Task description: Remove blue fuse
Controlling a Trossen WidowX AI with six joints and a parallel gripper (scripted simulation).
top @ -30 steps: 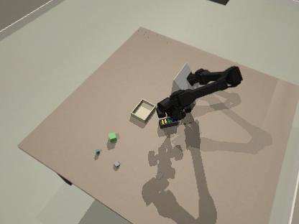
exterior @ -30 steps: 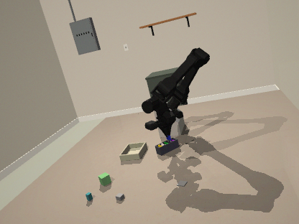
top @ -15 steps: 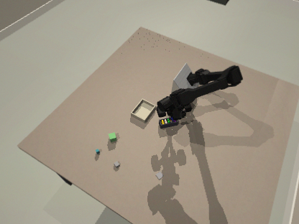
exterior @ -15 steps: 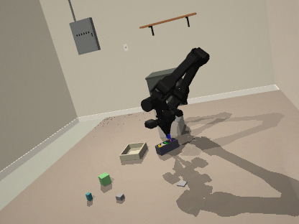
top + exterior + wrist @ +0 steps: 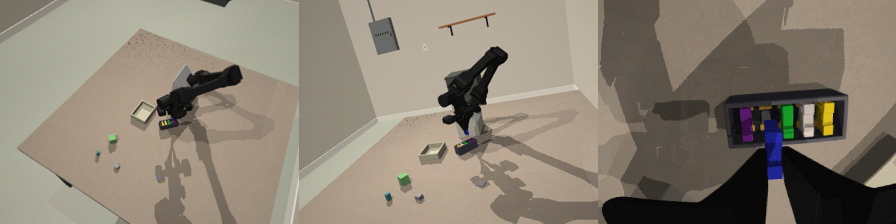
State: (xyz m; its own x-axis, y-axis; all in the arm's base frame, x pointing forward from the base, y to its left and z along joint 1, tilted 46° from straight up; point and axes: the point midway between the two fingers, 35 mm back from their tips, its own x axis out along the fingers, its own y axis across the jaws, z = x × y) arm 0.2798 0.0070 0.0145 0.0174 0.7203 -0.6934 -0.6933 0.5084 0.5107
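My gripper tip is now 10 mm short of the cream tray, 190 mm to the left of it and 90 mm above it. From my gripper tip the other things lie so: green cube: 260 mm ahead, 240 mm to the right, 80 mm below; grey cube: 380 mm ahead, 130 mm to the right, 90 mm below; flat grey tile: 310 mm ahead, 90 mm to the left, 90 mm below.
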